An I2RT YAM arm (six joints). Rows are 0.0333 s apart.
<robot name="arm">
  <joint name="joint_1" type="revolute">
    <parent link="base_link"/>
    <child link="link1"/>
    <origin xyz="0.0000 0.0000 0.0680"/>
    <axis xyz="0 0 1"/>
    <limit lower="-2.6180" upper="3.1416"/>
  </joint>
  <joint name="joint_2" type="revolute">
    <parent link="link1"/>
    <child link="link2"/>
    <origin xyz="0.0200 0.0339 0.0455"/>
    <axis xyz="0 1 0"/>
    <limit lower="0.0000" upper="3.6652"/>
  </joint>
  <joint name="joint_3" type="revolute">
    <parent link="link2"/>
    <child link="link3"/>
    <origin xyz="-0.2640 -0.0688 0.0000"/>
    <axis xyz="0 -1 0"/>
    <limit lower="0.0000" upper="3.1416"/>
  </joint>
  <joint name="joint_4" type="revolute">
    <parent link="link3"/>
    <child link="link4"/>
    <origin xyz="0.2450 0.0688 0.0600"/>
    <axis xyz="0 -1 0"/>
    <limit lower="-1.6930" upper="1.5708"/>
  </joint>
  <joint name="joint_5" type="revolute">
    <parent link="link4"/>
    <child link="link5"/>
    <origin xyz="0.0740 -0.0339 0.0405"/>
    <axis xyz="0 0 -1"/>
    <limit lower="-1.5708" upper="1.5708"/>
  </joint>
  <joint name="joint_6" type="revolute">
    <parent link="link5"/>
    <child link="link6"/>
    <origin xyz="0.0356 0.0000 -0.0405"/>
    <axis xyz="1 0 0"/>
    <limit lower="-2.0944" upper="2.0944"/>
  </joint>
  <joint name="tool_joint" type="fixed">
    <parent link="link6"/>
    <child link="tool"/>
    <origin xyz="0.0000 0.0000 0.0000" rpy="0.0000 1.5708 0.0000"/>
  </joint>
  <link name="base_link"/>
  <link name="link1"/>
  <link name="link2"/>
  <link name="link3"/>
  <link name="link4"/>
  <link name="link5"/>
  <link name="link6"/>
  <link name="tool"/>
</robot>
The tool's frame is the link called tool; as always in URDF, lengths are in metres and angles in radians.
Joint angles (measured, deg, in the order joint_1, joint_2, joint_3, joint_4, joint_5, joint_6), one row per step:
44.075, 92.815, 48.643, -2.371, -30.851, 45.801
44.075, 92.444, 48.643, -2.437, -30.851, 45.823
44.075, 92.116, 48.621, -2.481, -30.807, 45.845
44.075, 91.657, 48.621, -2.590, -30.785, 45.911
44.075, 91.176, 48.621, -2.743, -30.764, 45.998
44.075, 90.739, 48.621, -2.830, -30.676, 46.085
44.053, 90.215, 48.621, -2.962, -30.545, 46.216
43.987, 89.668, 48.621, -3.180, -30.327, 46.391
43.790, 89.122, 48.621, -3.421, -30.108, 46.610
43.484, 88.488, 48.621, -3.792, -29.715, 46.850
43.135, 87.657, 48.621, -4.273, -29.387, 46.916
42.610, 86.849, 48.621, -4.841, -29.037, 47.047
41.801, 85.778, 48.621, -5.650, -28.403, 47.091
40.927, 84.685, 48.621, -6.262, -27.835, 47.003
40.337, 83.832, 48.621, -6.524, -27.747, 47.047
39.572, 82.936, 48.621, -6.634, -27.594, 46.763
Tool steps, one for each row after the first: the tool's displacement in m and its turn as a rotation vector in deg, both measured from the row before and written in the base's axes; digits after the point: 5 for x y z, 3 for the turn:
-0.00035, -0.00034, 0.00187, 0.214, -0.202, -0.014
-0.00033, -0.00035, 0.00155, 0.161, -0.193, -0.044
-0.00046, -0.00046, 0.00227, 0.237, -0.211, -0.056
-0.00054, -0.00053, 0.00232, 0.224, -0.178, -0.068
-0.00041, -0.00047, 0.00215, 0.206, -0.226, -0.115
-0.00043, -0.00069, 0.00253, 0.217, -0.242, -0.194
-0.00032, -0.00098, 0.00251, 0.135, -0.204, -0.327
0.00017, -0.00151, 0.00247, 0.123, -0.152, -0.486
0.00047, -0.00218, 0.00270, 0.011, -0.188, -0.734
0.00026, -0.00263, 0.00356, 0.084, -0.357, -0.626
0.00084, -0.00339, 0.00330, 0.005, -0.235, -0.858
0.00147, -0.00505, 0.00422, -0.137, -0.450, -1.299
0.00168, -0.00520, 0.00455, 0.014, -0.684, -1.240
0.00087, -0.00347, 0.00388, 0.349, -0.452, -0.681
0.00153, -0.00413, 0.00426, 0.367, -0.890, -0.714

